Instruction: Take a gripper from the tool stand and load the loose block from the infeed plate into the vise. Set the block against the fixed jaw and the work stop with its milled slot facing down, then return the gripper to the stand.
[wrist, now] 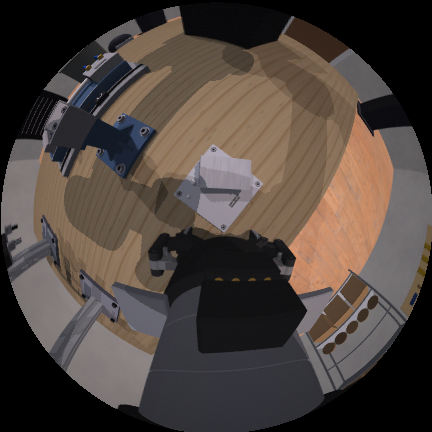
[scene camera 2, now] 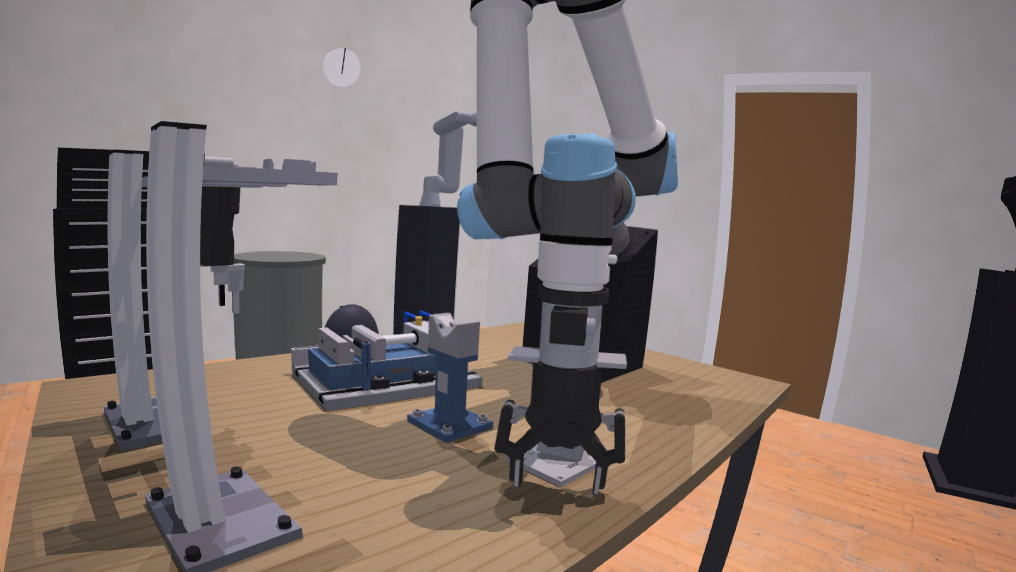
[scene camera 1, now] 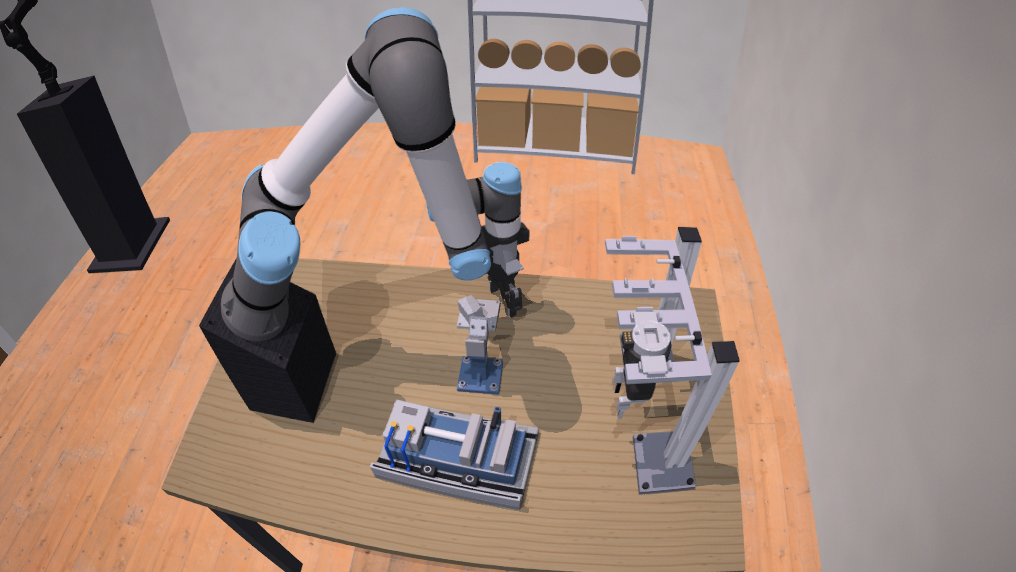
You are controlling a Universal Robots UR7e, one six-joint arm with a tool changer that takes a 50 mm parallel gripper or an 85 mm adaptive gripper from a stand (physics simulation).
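Where they show: arm's base, origin of its link: (scene camera 1: 253,309).
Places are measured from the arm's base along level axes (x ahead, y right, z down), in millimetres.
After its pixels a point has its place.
Observation:
My gripper (scene camera 1: 513,309) (scene camera 2: 558,487) (wrist: 221,235), the black adaptive one, points straight down with its fingers open and empty. It hangs low above the table, beside the infeed plate (scene camera 1: 491,307) {y -219, x 485, z 248 mm} (scene camera 2: 561,473) {y -230, x 488, z 248 mm} (wrist: 220,215) {y -224, x 486, z 248 mm}. The loose grey block (scene camera 1: 469,307) {y -190, x 434, z 214 mm} (wrist: 225,175) {y -202, x 438, z 215 mm} rests on that plate, ahead of the fingers in the wrist view and mostly hidden behind the gripper in scene camera 2. I cannot make out its slot. The vise (scene camera 1: 455,465) {y 235, x 407, z 199 mm} (scene camera 2: 341,368) {y 153, x 524, z 201 mm} has a gap between its moving jaw (scene camera 1: 470,439) {y 197, x 439, z 160 mm} and fixed jaw (scene camera 1: 504,446) {y 214, x 501, z 160 mm}; the dark stop post (scene camera 1: 496,417) {y 147, x 489, z 162 mm} stands beside them.
The tool stand (scene camera 1: 700,401) {y 252, x 829, z -10 mm} (scene camera 2: 174,319) {y -58, x 864, z 42 mm} is at the table's other side, with the parallel gripper (scene camera 1: 639,387) (scene camera 2: 218,227) hanging in it. A blue pedestal (scene camera 1: 465,376) {y -15, x 424, z 247 mm} (scene camera 2: 451,390) {y -36, x 471, z 194 mm} (wrist: 122,145) {y -44, x 460, z 230 mm} with a grey notched top stands between plate and vise. The black robot base (scene camera 1: 273,362) {y 103, x 58, z 42 mm} is at the left.

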